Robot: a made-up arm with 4 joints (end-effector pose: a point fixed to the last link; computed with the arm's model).
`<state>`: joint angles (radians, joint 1 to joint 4).
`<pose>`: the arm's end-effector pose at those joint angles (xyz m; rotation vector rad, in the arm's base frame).
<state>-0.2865 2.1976 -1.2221 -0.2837</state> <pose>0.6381 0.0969 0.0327 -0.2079 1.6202 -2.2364</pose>
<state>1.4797 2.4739 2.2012 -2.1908</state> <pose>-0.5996 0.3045 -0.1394 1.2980 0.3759 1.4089</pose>
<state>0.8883 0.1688 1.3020 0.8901</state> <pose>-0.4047 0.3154 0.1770 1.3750 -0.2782 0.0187</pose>
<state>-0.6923 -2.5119 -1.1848 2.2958</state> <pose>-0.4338 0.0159 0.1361 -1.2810 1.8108 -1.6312</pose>
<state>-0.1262 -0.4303 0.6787 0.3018</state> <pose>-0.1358 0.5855 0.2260 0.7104 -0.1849 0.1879</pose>
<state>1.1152 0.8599 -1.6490 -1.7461</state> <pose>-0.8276 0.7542 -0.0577 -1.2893 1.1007 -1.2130</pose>
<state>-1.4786 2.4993 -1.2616 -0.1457</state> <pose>0.1528 -0.4965 0.0239 -0.7520 -1.3203 1.8469</pose>
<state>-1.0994 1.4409 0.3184 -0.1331</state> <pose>0.7212 -0.0190 0.2266 0.2905 -0.3491 -2.4873</pose>
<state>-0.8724 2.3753 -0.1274 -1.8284</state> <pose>0.6086 -0.2586 0.3974 -2.3634 0.0093 1.8087</pose>
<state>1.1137 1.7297 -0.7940 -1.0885</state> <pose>-0.2765 0.8411 0.1671 -0.3810 1.2413 -0.9611</pose>
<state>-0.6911 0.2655 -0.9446 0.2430</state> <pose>0.5894 0.6830 0.0830 -0.9629 0.2394 -0.7649</pose>
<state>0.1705 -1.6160 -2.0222 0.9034</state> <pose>-0.4910 0.2092 -0.1206 -0.9276 -2.3061 1.8842</pose>
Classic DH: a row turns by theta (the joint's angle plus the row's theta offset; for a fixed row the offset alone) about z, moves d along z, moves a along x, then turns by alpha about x. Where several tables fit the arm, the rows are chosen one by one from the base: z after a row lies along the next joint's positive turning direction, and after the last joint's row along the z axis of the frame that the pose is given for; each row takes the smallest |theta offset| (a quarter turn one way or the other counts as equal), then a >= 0, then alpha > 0; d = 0 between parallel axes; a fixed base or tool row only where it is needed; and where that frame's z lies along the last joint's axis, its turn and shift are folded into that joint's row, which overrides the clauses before.
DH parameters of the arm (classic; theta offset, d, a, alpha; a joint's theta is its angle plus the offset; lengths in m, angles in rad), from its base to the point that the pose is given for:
joint 1: 1.4757 0 0.3803 3.1416
joint 2: -0.0951 -0.0451 0.3192 -1.5708
joint 3: 1.5708 -0.191 0.3233 -1.5708
joint 4: 1.5708 -0.0755 0.0012 1.5708
tool (fixed): 3.1416 -0.1586 0 0

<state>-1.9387 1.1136 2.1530 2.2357</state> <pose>0.3989 -0.0910 -0.1229 0.8832 0.8723 0.5242</pose>
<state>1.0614 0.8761 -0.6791 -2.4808</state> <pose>-0.7170 0.8120 0.3473 -0.4963 2.2925 -0.7451</pose>
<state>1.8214 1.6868 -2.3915 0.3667</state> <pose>-0.5612 0.3026 -0.1343 -2.3552 -0.3323 0.5017</pose>
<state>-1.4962 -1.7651 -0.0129 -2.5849</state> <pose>0.0098 0.3057 0.5027 -0.3515 2.5630 0.0826</pose>
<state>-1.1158 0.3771 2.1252 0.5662</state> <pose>0.4662 0.2498 0.0099 1.4815 -1.8943 -1.4048</pose>
